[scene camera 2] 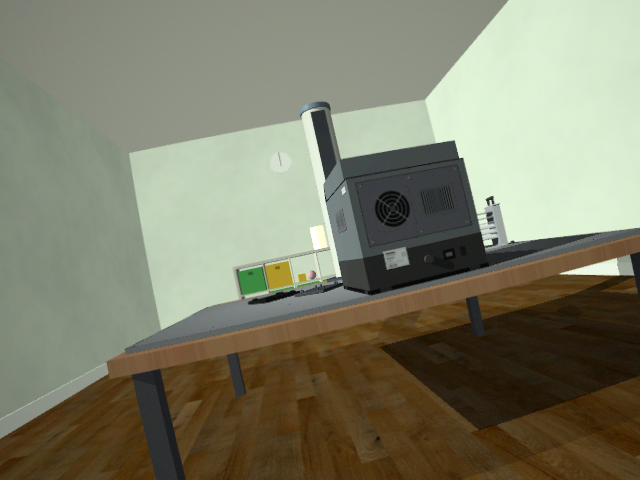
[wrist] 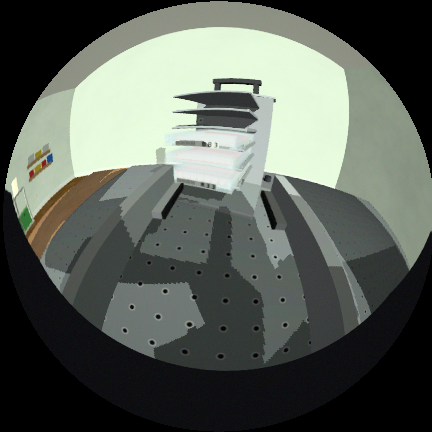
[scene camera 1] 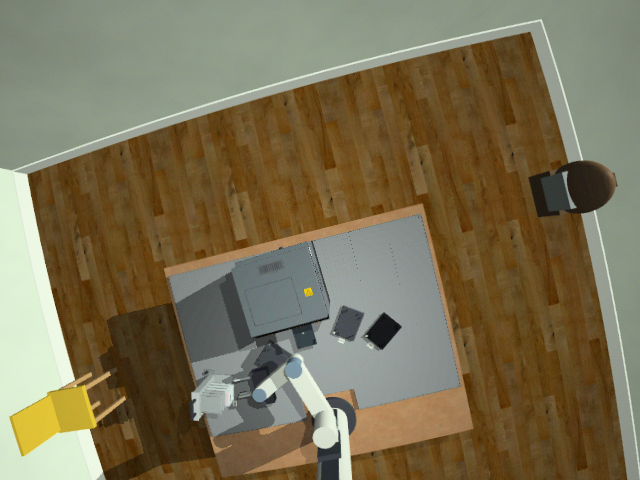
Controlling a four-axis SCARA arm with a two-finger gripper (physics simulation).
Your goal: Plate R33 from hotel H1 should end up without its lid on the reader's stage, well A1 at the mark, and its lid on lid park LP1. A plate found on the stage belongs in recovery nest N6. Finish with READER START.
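Frame: origin at the arm's base, x ahead, y down, z left, level; metres.
Seen in the pictures: gripper, fingertip midpoint: [wrist: 222, 178] [scene camera 1: 236, 388].
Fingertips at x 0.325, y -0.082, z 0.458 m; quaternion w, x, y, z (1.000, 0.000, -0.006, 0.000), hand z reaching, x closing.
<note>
Offsets run from my fingertips to a thing's top centre.
The hotel [scene camera 1: 212, 395] [wrist: 262, 145] stands at the table's left end, and part of it shows in scene camera 2 [scene camera 2: 497, 224]. Pale plates are stacked in its lower levels in the wrist view. The lowest plate @[dx -0.015, dy +0.010, dz +0.098 m] [wrist: 202, 176] has a label that seems to end in 33; an upper plate @[dx -0.014, dy -0.034, dz +0.097 m] [wrist: 215, 140] has a label ending in 83. My gripper [scene camera 1: 235, 389] [wrist: 222, 178] is open and empty, its fingers apart and pointing at the hotel, short of the plates. The reader @[dx +0.497, dy -0.280, dz -0.428 m] [scene camera 1: 281, 294] [scene camera 2: 413, 206] has a dark stage @[dx +0.254, dy -0.063, dz -0.439 m] [scene camera 1: 305, 336] sticking out; I cannot make out a plate or mark there.
A grey nest @[dx +0.194, dy +0.049, dz -0.666 m] [scene camera 1: 347, 323] and a black one @[dx +0.109, dy +0.051, dz -0.837 m] [scene camera 1: 383, 330] lie right of the stage. Another dark holder @[dx +0.098, dy -0.001, dz -0.233 m] [scene camera 1: 271, 354] lies between stage and arm. The arm [scene camera 1: 312, 392] reaches over the table's front left; its column [scene camera 2: 323, 144] rises behind the reader. Holder names are not readable.
</note>
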